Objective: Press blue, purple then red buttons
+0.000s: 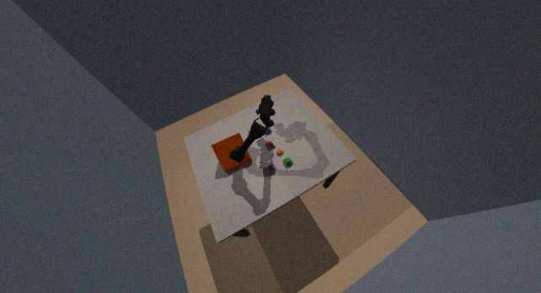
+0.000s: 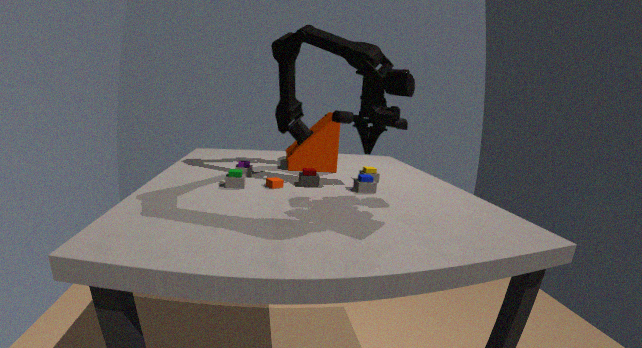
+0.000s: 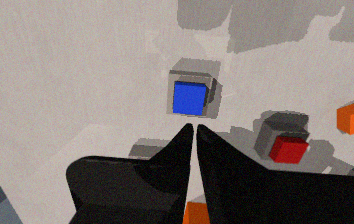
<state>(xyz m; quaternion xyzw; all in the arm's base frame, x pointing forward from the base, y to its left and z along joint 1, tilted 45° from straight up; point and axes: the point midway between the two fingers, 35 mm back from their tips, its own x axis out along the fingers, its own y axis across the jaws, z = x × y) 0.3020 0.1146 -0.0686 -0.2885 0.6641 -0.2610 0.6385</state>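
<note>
My gripper tip is now 32 cm to the left of the purple button, 12 cm past it and 6 cm above it. From my gripper tip the other things lie so: yellow button 12 cm behind, 6 cm below, 5 cm to the left; then red button 14 cm to the right, 6 cm below, 5 cm behind; then blue button 6 cm below.
</note>
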